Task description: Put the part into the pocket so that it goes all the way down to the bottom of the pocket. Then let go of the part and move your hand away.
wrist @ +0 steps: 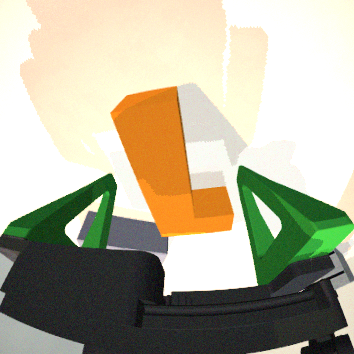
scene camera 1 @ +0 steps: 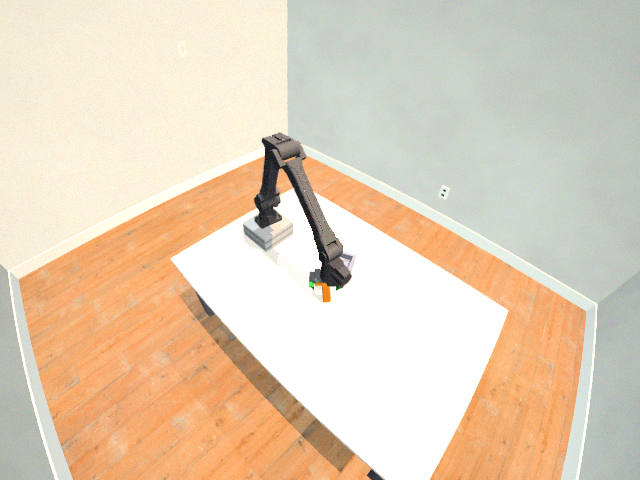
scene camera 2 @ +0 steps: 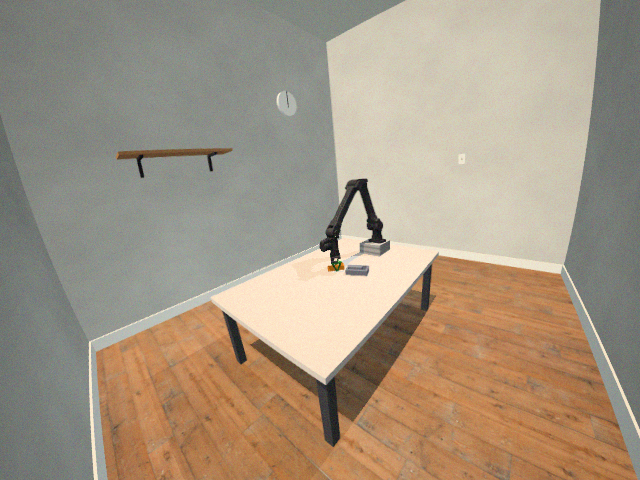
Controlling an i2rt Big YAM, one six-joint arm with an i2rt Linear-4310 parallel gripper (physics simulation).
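Places are measured from the arm's base along level axes (x left, y ahead, z down), in millimetres.
Pixels of known places: gripper, between the fingertips: (wrist: 173, 175) (scene camera 1: 324, 289) (scene camera 2: 336, 268); arm's base, origin of its link: (scene camera 1: 268, 219) (scene camera 2: 377, 241).
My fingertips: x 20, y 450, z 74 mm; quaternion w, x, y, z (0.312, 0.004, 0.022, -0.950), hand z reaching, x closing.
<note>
For each thing: its middle in the pictures, then the offset to it from my fingertips. Level surfaces: height alone.
- orange L-shaped block, middle of its body: (wrist: 188, 174) (scene camera 1: 322, 289) (scene camera 2: 335, 266) dx -13, dy -1, dz -7 mm
- grey-lilac pocket block, middle of its body: (wrist: 123, 256) (scene camera 1: 342, 265) (scene camera 2: 357, 270) dx +140, dy -56, dz -10 mm
- table, height of its surface: dz +8 mm
The part, an orange L-shaped block (scene camera 1: 326, 293) (scene camera 2: 330, 268) (wrist: 160, 160), lies on the table under my hand. In the wrist view its long leg points up the picture and its short leg points right. My gripper (scene camera 1: 325, 286) (scene camera 2: 337, 266) (wrist: 173, 175) is open, with its green fingers low and wide apart. In the wrist view they stand left and right of the part's short-leg end, with gaps on both sides. The grey-lilac pocket block (scene camera 1: 353, 260) (scene camera 2: 356, 273) (wrist: 130, 234) stands beside the part, partly behind the arm and hand. Its pocket is mostly hidden in the wrist view.
The arm's grey base block (scene camera 1: 267, 235) (scene camera 2: 374, 248) stands at the back end of the table (scene camera 1: 382, 351) (scene camera 2: 310, 310). In scene camera 2 the pocket block is right of the part. A wall shelf (scene camera 2: 175, 152) hangs away from the table.
</note>
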